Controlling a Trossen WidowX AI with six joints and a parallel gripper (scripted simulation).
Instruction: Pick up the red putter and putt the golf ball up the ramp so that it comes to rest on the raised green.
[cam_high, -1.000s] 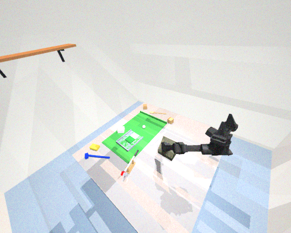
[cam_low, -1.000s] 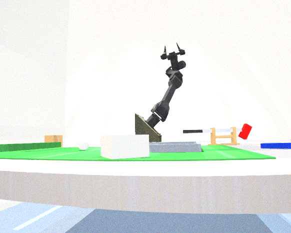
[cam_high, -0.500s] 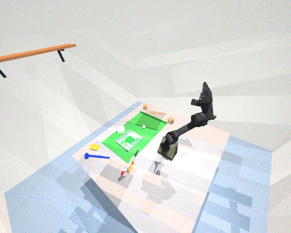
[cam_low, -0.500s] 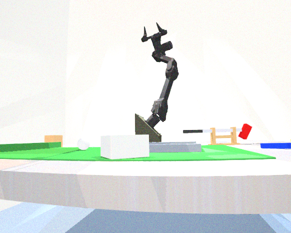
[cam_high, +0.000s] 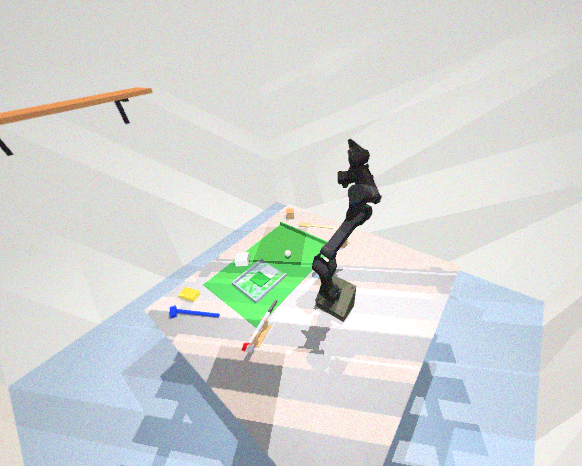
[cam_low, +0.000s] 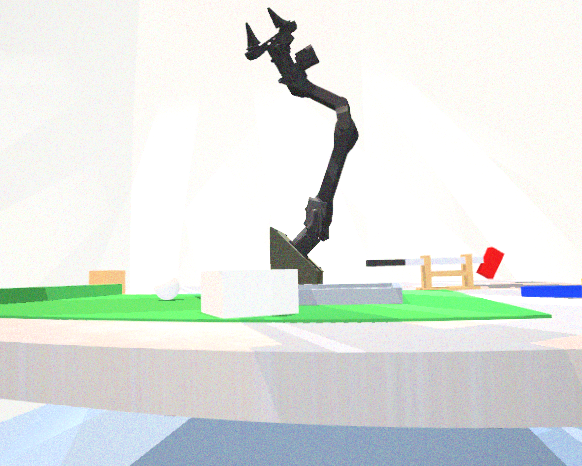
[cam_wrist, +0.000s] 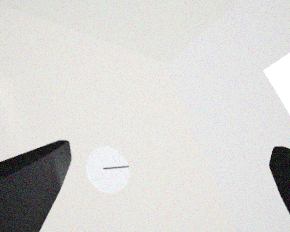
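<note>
The red putter lies 23 cm ahead of my gripper tip, 41 cm to the left of it and 76 cm below it. Round my gripper tip: grey frame (46 cm ahead, 18 cm to the left, 81 cm below); white golf ball (42 cm ahead, 10 cm to the right, 79 cm below); wooden stand (24 cm ahead, 43 cm to the left, 79 cm below).
</note>
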